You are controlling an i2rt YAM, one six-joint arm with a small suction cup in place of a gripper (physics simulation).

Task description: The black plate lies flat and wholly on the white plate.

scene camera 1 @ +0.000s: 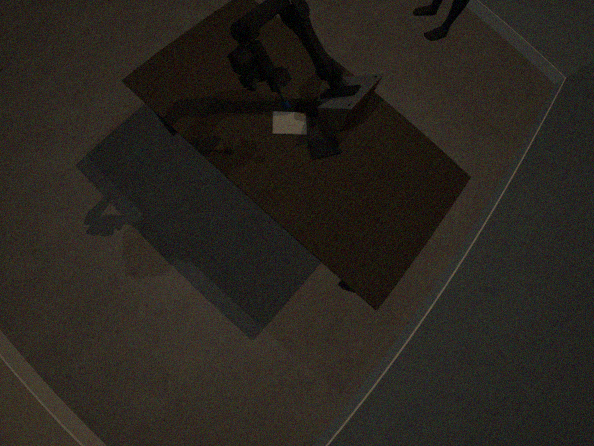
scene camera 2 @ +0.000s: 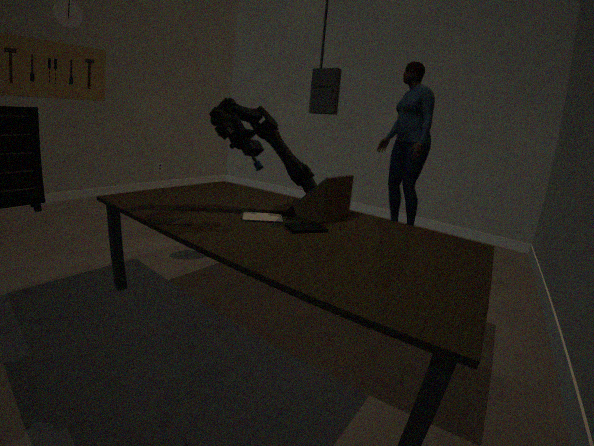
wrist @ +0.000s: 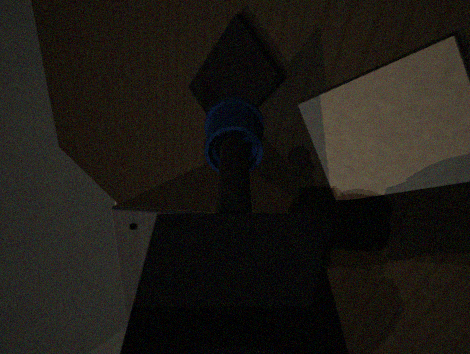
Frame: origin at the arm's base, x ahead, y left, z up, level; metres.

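Seen in the pictures: hand, its tool point: [scene camera 1: 287, 107] [scene camera 2: 259, 168] [wrist: 233, 124]; arm's base, origin of its link: [scene camera 1: 339, 92] [scene camera 2: 315, 195].
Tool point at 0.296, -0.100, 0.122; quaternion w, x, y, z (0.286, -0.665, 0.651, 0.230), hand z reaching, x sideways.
Observation:
Offsets run from my tool point to a thing's top centre, as dx, dy, dz. Level surfaces: height alone.
The black plate {-0.058, +0.185, -0.195} [scene camera 1: 325, 147] [scene camera 2: 307, 227] [wrist: 239, 65] lies flat on the table, beside the white plate and not on it. In the wrist view a small gap shows between them. The white plate {-0.062, -0.015, -0.199} [scene camera 1: 287, 126] [scene camera 2: 262, 217] [wrist: 395, 117] lies flat on the table, with shadow over part of it. My gripper, a blue suction cup [scene camera 1: 286, 104] [scene camera 2: 258, 165] [wrist: 234, 137], hangs in the air well above the table and holds nothing. In the wrist view it covers the near corner of the black plate.
The brown table {dz -0.205} [scene camera 1: 380, 200] [scene camera 2: 400, 280] bears the arm's base, a wedge-shaped stand [scene camera 1: 367, 86] [scene camera 2: 332, 200] close behind both plates. A person [scene camera 1: 450, 20] [scene camera 2: 416, 115] stands on the floor beyond the table. The room is dim, and the arm's shadow crosses the table.

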